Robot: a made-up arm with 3 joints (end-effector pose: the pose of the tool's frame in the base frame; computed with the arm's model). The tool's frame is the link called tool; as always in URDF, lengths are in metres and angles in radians.
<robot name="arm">
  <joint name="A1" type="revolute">
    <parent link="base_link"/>
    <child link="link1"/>
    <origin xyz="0 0 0.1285"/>
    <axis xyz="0 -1 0"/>
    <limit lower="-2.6" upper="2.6"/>
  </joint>
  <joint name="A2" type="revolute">
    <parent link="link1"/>
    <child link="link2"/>
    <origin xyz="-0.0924 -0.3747 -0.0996"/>
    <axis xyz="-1 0 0"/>
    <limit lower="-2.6" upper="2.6"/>
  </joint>
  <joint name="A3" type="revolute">
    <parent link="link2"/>
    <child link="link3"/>
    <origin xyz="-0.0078 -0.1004 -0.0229"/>
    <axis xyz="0 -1 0"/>
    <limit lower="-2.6" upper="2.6"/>
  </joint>
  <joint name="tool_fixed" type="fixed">
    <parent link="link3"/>
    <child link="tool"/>
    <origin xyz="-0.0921 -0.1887 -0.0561"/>
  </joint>
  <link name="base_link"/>
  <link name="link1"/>
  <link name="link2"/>
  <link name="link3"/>
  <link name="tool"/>
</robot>
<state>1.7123 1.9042 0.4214</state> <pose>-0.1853 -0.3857 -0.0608 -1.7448 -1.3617 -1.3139</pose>
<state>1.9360 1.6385 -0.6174</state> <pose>-0.1031 -0.3704 -0.1334 -0.5035 -0.9943 -1.6624</pose>
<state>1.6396 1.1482 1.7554</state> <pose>-0.1195 -0.5873 0.0920 1.5970 2.4535 -0.0926</pose>
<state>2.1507 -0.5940 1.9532</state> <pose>0.2868 -0.5654 0.2999 -0.7225 2.1029 -0.0716</pose>
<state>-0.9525 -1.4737 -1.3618</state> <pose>-0.4122 -0.4580 0.0490 1.7485 1.8022 0.3629</pose>
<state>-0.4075 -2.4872 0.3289</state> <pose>-0.2313 -0.0810 0.0196 2.3208 0.0332 -0.8953</pose>
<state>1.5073 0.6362 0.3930</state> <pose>0.0059 -0.6726 -0.0360 -0.6277 -1.8271 -0.3911</pose>
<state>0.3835 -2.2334 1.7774</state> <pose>0.0747 -0.1168 -0.1272 1.9195 -1.0779 -1.6068</pose>
